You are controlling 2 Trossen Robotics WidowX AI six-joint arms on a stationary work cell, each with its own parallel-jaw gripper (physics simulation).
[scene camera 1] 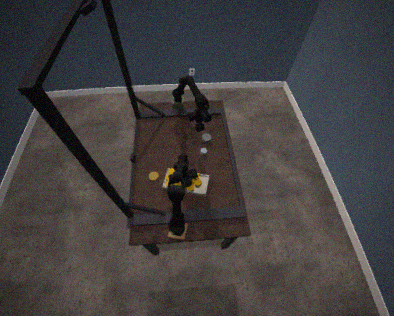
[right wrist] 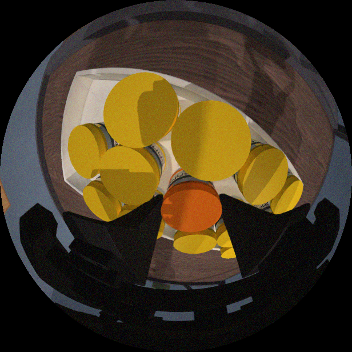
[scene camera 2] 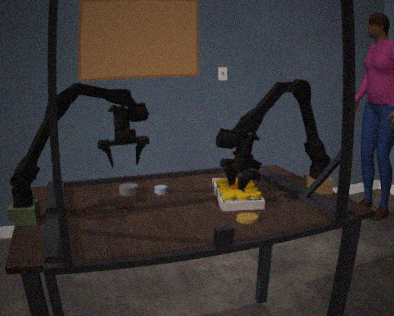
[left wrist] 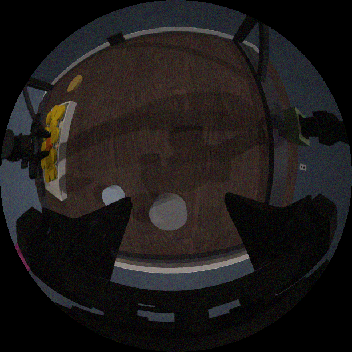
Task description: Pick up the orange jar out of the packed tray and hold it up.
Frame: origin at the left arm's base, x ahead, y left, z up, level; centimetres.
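Where they show: left gripper, fingertip midpoint: [scene camera 2: 124, 166]; left arm's base, link origin: [scene camera 1: 178, 99] [scene camera 2: 23, 204]; right arm's base, link origin: [scene camera 1: 178, 229].
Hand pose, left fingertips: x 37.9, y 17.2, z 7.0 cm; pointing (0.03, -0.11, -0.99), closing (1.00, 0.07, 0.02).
Things, the pixels of their top centre, and the offset from my left fingertips.
- grey round piece, top centre: [scene camera 2: 128, 185] [scene camera 1: 206, 137] dy +7.6, dx +1.5, dz -9.8 cm
- flat yellow disc, top centre: [scene camera 2: 247, 216] [scene camera 1: 153, 175] dy -30.6, dx +35.9, dz -11.6 cm
The orange jar [right wrist: 191, 212] [left wrist: 48, 144] stands among several yellow-lidded jars [right wrist: 211, 140] [scene camera 2: 247, 196] in the white tray [right wrist: 70, 117] [scene camera 2: 245, 205] [scene camera 1: 201, 190] [left wrist: 71, 125]. My right gripper [right wrist: 191, 198] [scene camera 2: 237, 188] is partly open, pointing down at the tray, with one fingertip at each side of the orange lid in the right wrist view. A gap at the fingertips is too small to judge. In scene camera 1 the right arm hides the orange jar. My left gripper [scene camera 2: 125, 165] [left wrist: 178, 200] is wide open and empty, high above the table at the other end.
A grey round piece [scene camera 2: 128, 189] [left wrist: 168, 212] [scene camera 1: 206, 137] and a smaller pale blue one [scene camera 2: 160, 190] [left wrist: 113, 195] [scene camera 1: 203, 150] stand near the left gripper. A flat yellow disc [scene camera 2: 247, 218] [scene camera 1: 153, 176] [left wrist: 75, 83] lies beside the tray. Dark frame posts [scene camera 2: 348, 100] rise from the table.
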